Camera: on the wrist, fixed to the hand. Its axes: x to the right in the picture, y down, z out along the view.
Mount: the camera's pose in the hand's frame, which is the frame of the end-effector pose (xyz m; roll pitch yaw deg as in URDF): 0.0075 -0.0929 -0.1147 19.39 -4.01 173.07
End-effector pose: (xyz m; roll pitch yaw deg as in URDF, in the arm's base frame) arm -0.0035 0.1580 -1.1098 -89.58 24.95 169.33
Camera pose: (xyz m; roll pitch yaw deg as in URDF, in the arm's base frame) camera -0.0270 0.2798 -1.0295 110.29 -18.00 -14.94
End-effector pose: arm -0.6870 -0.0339 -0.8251 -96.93 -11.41 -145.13
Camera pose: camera -0.7345 0.0581 -0.7197 115.21 18.74 31.55
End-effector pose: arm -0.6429 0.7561 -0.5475 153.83 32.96 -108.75
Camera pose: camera -0.5289 0.6752 -0.4996 -139.76 -32.05 80.68
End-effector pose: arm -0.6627 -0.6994 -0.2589 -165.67 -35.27 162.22
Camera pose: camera -0.6136 -0.7799 -0.1451 -170.55 40.65 -10.26
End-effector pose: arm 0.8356 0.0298 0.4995 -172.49 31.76 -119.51
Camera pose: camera 0.8669 -0.0714 0.6026 -171.83 -26.67 67.57
